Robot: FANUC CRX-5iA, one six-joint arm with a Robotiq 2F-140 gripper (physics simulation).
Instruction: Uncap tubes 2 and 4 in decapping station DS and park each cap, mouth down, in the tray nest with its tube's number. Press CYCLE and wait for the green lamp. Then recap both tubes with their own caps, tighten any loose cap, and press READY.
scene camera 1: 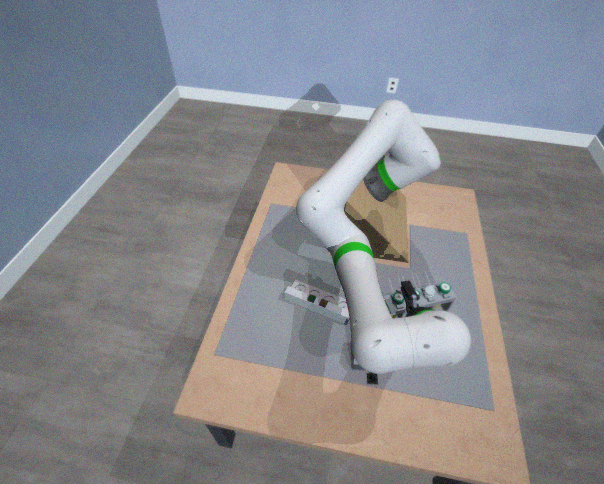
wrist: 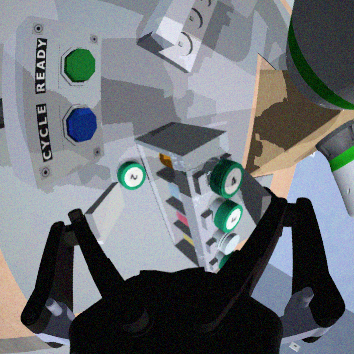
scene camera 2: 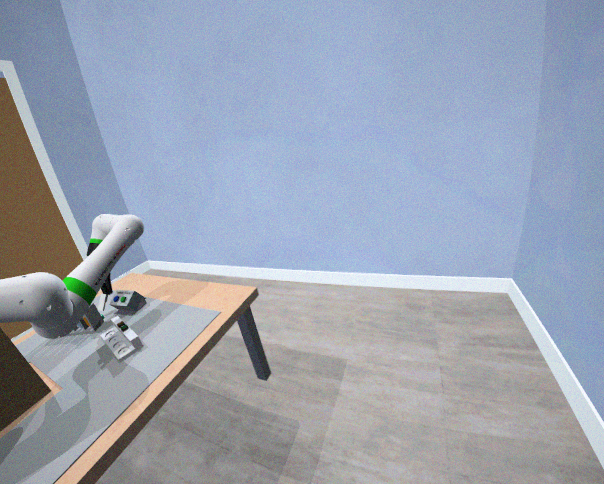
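Seen in the pictures: gripper, fingertip midpoint: (scene camera 1: 403, 312) (wrist: 178, 187); arm's base at its link origin: (scene camera 1: 373, 183) (wrist: 333, 133).
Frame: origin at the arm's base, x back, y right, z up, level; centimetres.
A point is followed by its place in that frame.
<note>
My gripper (scene camera 1: 409, 298) (wrist: 178, 187) {y -11.0, x -48.4, z -9.5 cm} is open and empty at the station. The grey decapping station (scene camera 1: 447, 301) {y -24.4, x -43.2, z -8.1 cm} (scene camera 2: 91, 321) {y -4.7, x -45.8, z -12.1 cm} (wrist: 182, 137) {y -5.7, x -48.0, z -10.1 cm} holds the tubes. In the wrist view, cap 4 (wrist: 227, 179) {y -8.3, x -47.5, z -4.2 cm} and cap 3 (wrist: 228, 216) {y -12.7, x -45.7, z -4.3 cm} are on their tubes; a pale, uncapped tube top (wrist: 229, 243) {y -17.6, x -43.3, z -4.5 cm} follows, then part of another green cap (wrist: 224, 261) {y -22.0, x -42.0, z -5.0 cm}. Loose cap 2 (wrist: 132, 175) {y -11.0, x -51.2, z -15.0 cm} is beside the station, number facing the camera. The white tray (scene camera 2: 116, 342) {y 14.8, x -42.7, z -15.3 cm} (wrist: 170, 31) {y 5.8, x -49.6, z -11.9 cm} shows round nests, without visible caps. The button panel (scene camera 2: 132, 303) {y 3.5, x -59.6, z -12.2 cm} (wrist: 75, 165) {y -7.5, x -58.6, z -9.8 cm} has green READY (wrist: 80, 65) {y -0.1, x -58.5, z -9.3 cm} and blue CYCLE (wrist: 81, 124) {y -4.4, x -58.2, z -9.3 cm} buttons.
A box beside the tray has a dark green window (scene camera 1: 312, 298) {y 17.0, x -46.6, z -11.1 cm} (scene camera 2: 124, 327) {y 17.5, x -46.4, z -11.2 cm} and a brown window (scene camera 1: 323, 302) {y 13.4, x -47.6, z -11.1 cm}; neither looks lit. A tan wedge-shaped block (scene camera 1: 395, 211) {y -10.3, x -2.5, z -10.3 cm} (wrist: 280, 125) {y -2.3, x -22.0, z -9.9 cm} stands near the arm base. A grey mat (scene camera 1: 252, 327) {y 34.4, x -56.7, z -16.4 cm} covers part of the wooden table (scene camera 1: 226, 398) {y 36.5, x -78.7, z -16.7 cm}.
</note>
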